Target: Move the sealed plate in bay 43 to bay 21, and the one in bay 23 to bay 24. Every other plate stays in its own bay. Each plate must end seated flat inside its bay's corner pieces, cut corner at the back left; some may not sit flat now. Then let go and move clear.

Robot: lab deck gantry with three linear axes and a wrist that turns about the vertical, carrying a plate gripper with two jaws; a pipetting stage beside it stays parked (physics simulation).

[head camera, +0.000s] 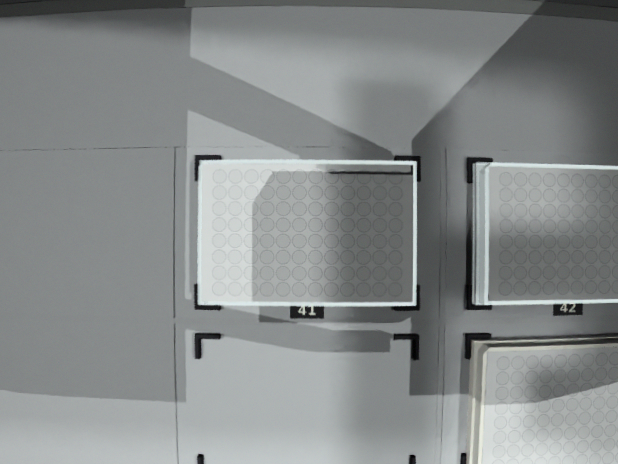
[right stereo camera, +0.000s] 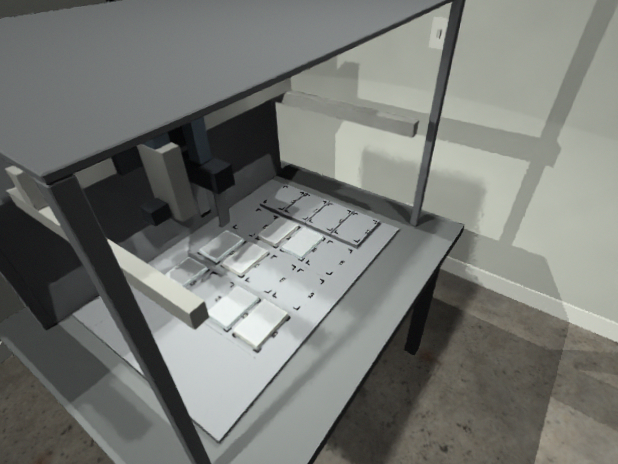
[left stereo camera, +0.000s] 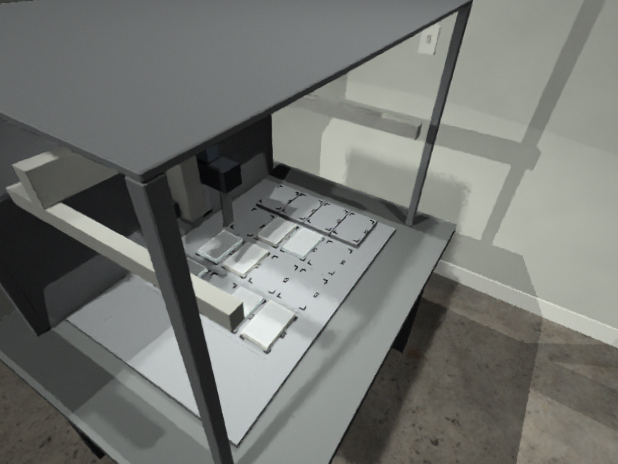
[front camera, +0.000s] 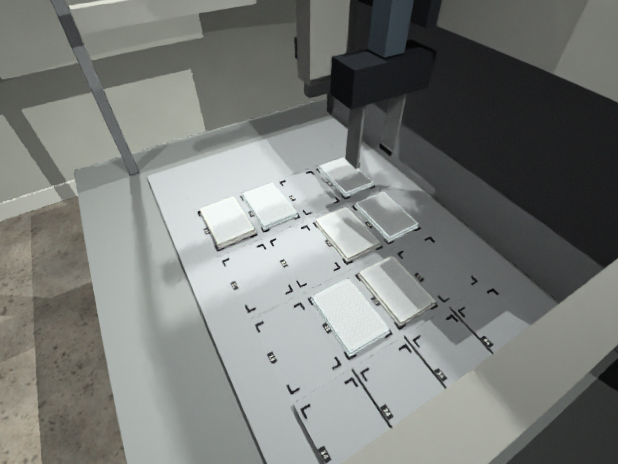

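Pixels of known places: gripper, fingertip midpoint: (right stereo camera: pixel 215 219) (left stereo camera: pixel 217 218) (front camera: pixel 369 157); robot's base, origin of the base link: (right stereo camera: pixel 257 351) (left stereo camera: pixel 267 352) (front camera: pixel 199 213).
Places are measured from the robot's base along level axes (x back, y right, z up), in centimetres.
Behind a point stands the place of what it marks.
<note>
Bay 43 (front camera: pixel 436 268) @[x -39.4, y -36.3, z 0.0 cm] holds no plate. A pale plate with clear edges (front camera: pixel 270 204) @[x -7.2, y -15.0, z 1.4 cm] (right stereo camera: pixel 232 306) @[x -6.0, y -14.6, z 1.4 cm] lies in bay 21 and looks flat. Another clear-edged plate (front camera: pixel 351 316) @[x -40.1, y -14.8, z 1.4 cm] (left stereo camera: pixel 301 242) @[x -38.5, y -15.1, z 1.4 cm] (right stereo camera: pixel 301 242) @[x -38.5, y -15.0, z 1.4 cm] lies in bay 23; its exact seating is too small to tell. Bay 24 (front camera: pixel 390 377) @[x -51.9, y -14.0, z 1.5 cm], on the raised strip, holds no plate. My gripper (front camera: pixel 370 157) @[x -19.4, y -32.0, z 16.0 cm] (right stereo camera: pixel 215 219) @[x -19.4, y -32.0, z 16.0 cm] is open and empty, raised over the back rows around bays 41 and 42; the exact bay is hard to tell. Its jaws do not show in the head view. Cut corners are not distinguishable.
Clear-edged plates lie in bay 41 (front camera: pixel 345 176) @[x -7.3, y -35.8, z 1.4 cm] (head camera: pixel 307 232) @[x -6.4, y -36.4, z 1.4 cm] and bay 42 (front camera: pixel 386 216) @[x -23.7, y -35.7, z 1.4 cm] (head camera: pixel 555 232) @[x -20.9, y -36.5, z 1.4 cm]. Cream plates lie in bay 11 (front camera: pixel 227 221) @[x -7.7, y -4.4, z 1.8 cm], bay 32 (front camera: pixel 346 234) @[x -23.6, y -25.0, z 1.4 cm] and bay 33 (front camera: pixel 397 291) @[x -40.2, y -25.1, z 1.4 cm]. The parked pipetting stage (right stereo camera: pixel 170 185) stands beside my gripper.
</note>
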